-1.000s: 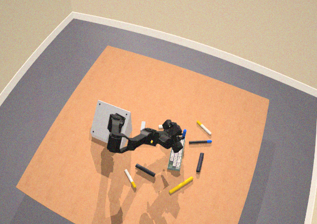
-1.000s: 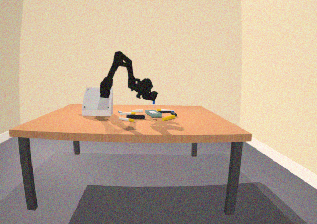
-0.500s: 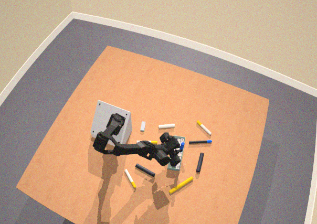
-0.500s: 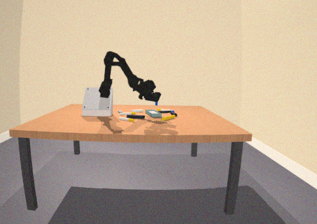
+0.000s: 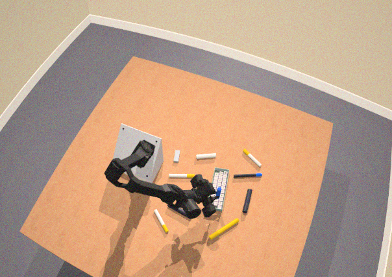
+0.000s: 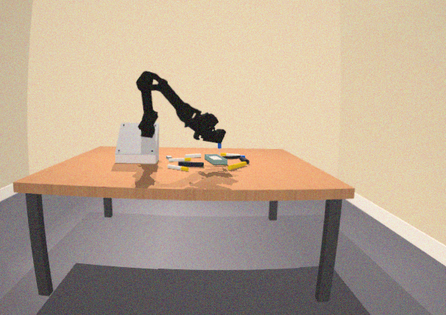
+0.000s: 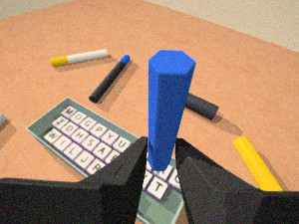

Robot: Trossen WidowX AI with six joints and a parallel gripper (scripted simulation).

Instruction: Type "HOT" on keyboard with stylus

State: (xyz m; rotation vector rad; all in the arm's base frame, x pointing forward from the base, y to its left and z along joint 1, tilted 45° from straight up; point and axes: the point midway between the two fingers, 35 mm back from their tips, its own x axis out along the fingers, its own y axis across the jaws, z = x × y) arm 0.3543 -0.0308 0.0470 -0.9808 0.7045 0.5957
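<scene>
My gripper tip is now 90 mm short of the yellow bar, 100 mm to the left of it and 100 mm above it. From my gripper tip the other things lie so: white bar 160 mm behind, 210 mm to the left, 100 mm below; then blue-tipped dark pen 90 mm ahead, 220 mm to the left, 100 mm below; then blue stylus 20 mm below.
</scene>
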